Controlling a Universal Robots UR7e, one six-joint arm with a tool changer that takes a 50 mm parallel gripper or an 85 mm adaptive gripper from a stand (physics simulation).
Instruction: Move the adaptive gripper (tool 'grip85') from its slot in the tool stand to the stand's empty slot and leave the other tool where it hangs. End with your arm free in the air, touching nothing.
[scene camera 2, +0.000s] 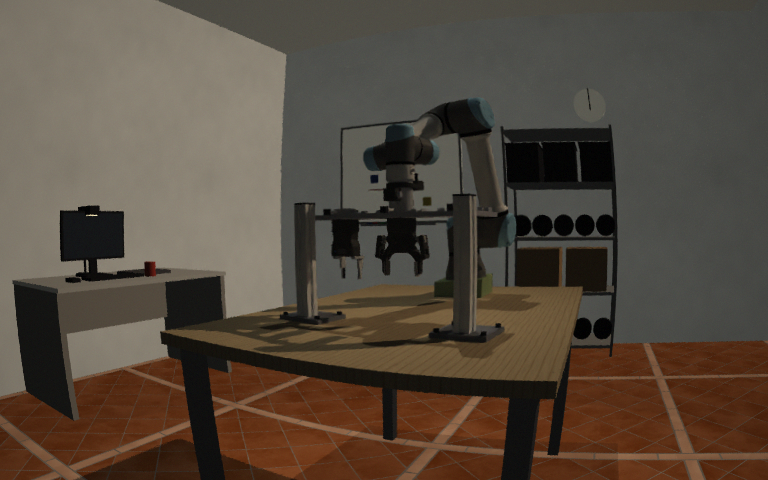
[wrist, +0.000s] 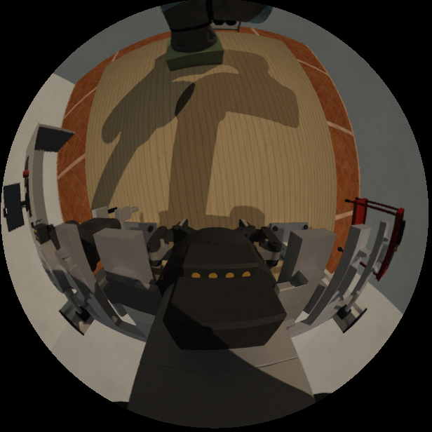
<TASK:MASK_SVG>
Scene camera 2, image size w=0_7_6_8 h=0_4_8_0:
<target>dark parallel gripper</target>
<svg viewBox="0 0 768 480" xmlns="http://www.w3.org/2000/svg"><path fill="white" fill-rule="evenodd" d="M332 220L333 259L340 259L342 278L345 278L346 256L351 259L357 259L358 279L362 279L364 256L360 256L360 244L358 241L359 220ZM331 215L353 214L353 211L358 212L358 210L334 209L337 213Z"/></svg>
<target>adaptive gripper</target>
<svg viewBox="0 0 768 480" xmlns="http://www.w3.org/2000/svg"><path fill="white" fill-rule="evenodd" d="M387 218L388 236L378 235L375 257L382 260L382 272L384 275L390 275L389 259L394 253L409 253L416 261L414 262L414 276L421 276L422 262L429 258L427 236L419 235L416 237L416 218ZM388 213L411 212L411 209L414 208L413 206L390 206L389 208L394 208L394 211L388 211Z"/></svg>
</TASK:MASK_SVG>
